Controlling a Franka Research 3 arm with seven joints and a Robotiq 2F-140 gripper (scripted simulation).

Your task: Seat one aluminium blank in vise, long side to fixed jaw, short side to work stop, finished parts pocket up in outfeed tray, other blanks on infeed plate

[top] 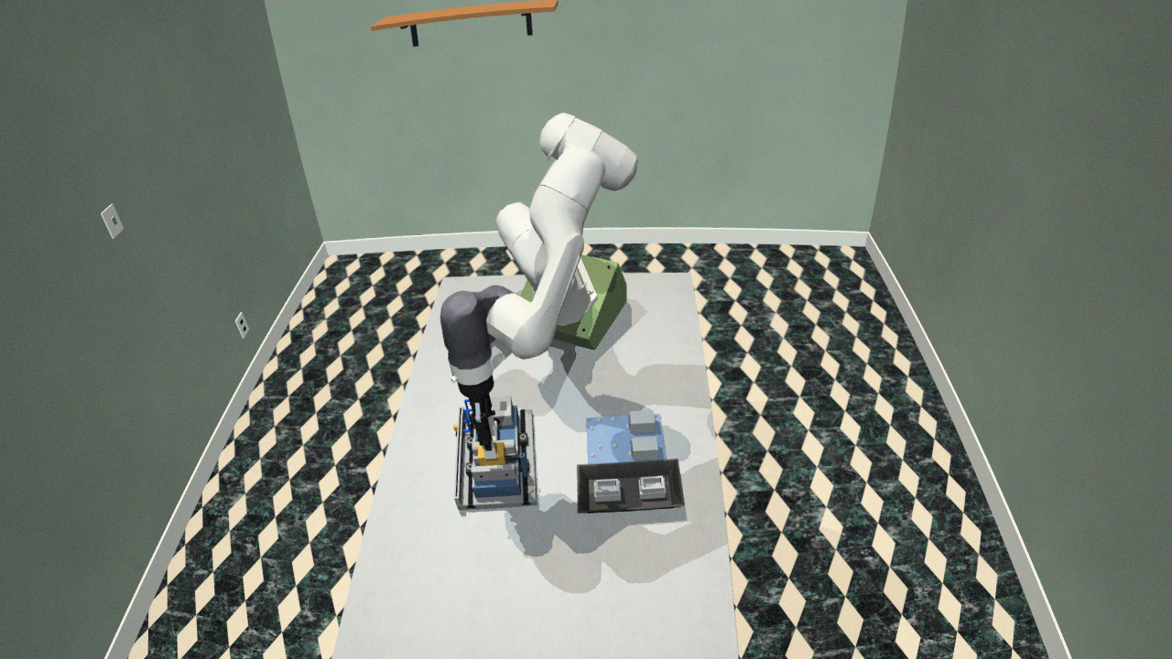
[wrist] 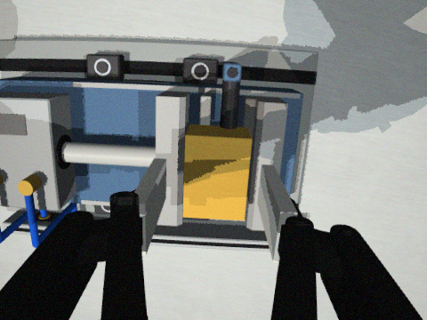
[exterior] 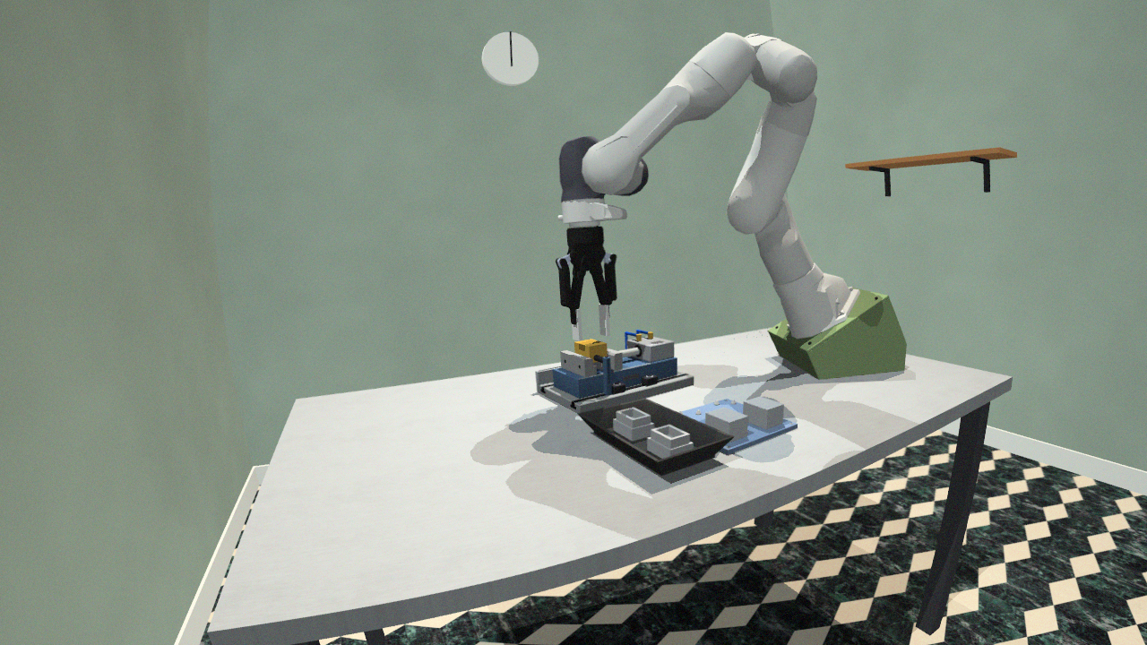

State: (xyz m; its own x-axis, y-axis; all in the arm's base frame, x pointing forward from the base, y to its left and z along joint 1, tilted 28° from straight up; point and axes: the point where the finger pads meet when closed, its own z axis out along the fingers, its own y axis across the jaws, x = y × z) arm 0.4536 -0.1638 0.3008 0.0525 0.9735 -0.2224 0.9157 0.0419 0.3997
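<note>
My hand is 60 mm above the brass blank. Also, from my hand: hose block (160 mm behind, 10 mm to the left, 80 mm below); then white rod (80 mm behind, 80 mm below); then vise (60 mm behind, 120 mm below).
</note>
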